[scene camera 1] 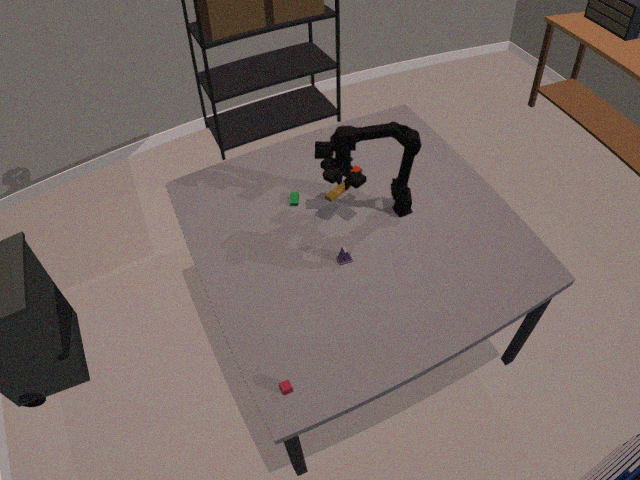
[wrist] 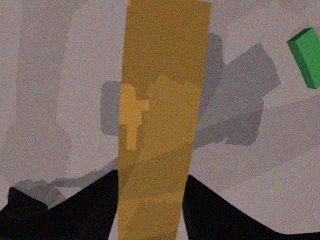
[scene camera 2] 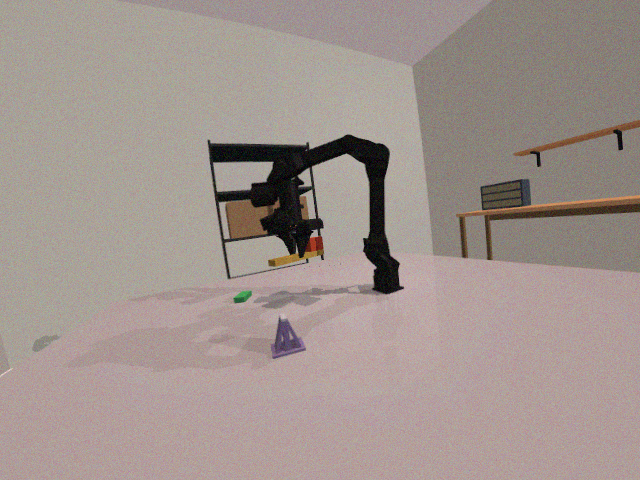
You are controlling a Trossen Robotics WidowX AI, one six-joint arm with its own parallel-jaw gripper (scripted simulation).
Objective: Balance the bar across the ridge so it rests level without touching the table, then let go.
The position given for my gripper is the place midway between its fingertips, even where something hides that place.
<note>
My gripper [scene camera 2: 297,257] holds a yellow bar [wrist: 164,56].
My gripper shows as well in scene camera 1 [scene camera 1: 343,187] and in the wrist view [wrist: 151,180].
</note>
